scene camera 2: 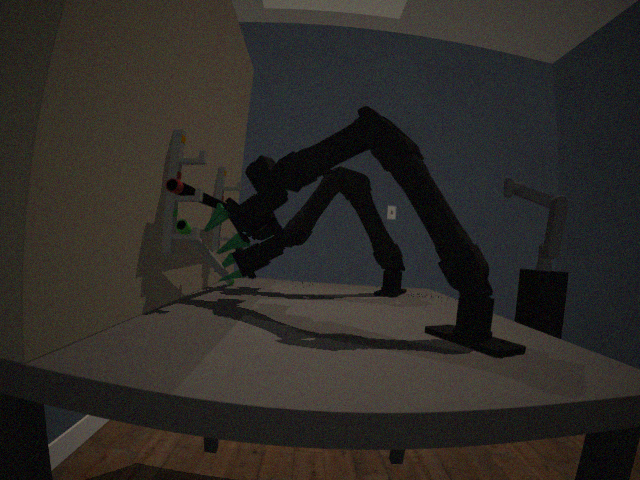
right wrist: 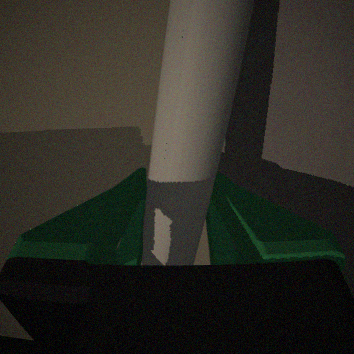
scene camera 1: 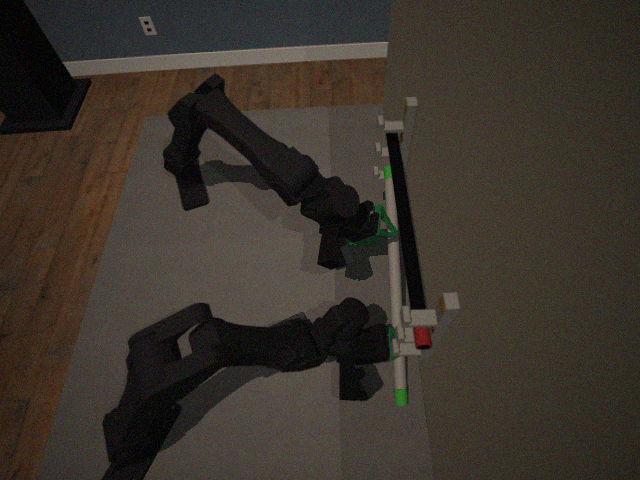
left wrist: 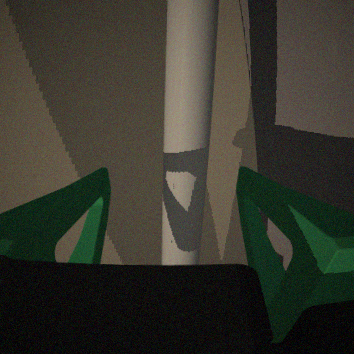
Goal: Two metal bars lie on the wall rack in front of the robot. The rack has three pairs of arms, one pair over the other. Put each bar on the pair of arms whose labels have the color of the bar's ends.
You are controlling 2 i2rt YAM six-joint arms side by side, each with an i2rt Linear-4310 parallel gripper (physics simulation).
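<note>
The left gripper (scene camera 2: 210, 242) (scene camera 1: 386, 238) (left wrist: 173, 177) is visible. The right gripper (scene camera 1: 406, 349) (scene camera 2: 217, 276) (right wrist: 175, 178) is visible too, as is a beige wall (left wrist: 89, 89) (right wrist: 86, 86).
</note>
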